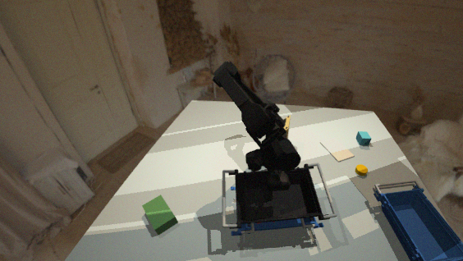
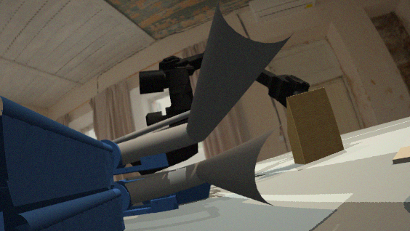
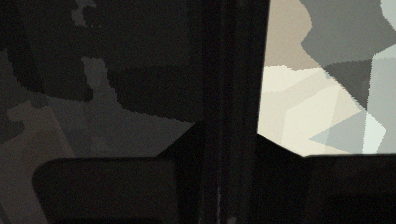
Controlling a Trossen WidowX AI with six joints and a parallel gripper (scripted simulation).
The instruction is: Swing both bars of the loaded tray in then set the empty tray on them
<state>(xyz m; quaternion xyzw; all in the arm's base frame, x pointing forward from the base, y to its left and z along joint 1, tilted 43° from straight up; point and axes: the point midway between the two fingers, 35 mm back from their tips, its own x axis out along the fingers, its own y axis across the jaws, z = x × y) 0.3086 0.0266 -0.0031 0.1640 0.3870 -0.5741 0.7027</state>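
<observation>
Right now the black tray is 7 cm ahead of my gripper tip, 3 cm to the left of it and 2 cm above it. Also, from my gripper tip: green block (35 cm to the right, 20 cm ahead, 8 cm below); yellow disc (36 cm to the left, 23 cm behind, 9 cm below); flat tan card (36 cm behind, 27 cm to the left, 10 cm below).
</observation>
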